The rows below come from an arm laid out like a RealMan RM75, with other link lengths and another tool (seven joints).
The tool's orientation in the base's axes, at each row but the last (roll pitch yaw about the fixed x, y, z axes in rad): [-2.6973 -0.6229 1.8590]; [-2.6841 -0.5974 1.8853]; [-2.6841 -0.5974 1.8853]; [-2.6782 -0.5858 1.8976]
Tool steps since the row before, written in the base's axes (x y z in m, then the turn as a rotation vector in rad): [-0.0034 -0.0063 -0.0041 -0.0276 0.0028 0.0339]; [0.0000 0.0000 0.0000 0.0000 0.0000 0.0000]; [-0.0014 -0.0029 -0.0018 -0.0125 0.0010 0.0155]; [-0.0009 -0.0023 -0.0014 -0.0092 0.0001 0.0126]
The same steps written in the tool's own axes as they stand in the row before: [-0.0065 -0.0044 0.0025 0.0283 -0.0324 -0.0083]; [0.0000 0.0000 0.0000 0.0000 0.0000 0.0000]; [-0.0029 -0.0019 0.0011 0.0127 -0.0149 -0.0040]; [-0.0023 -0.0014 0.0008 0.0095 -0.0117 -0.0040]
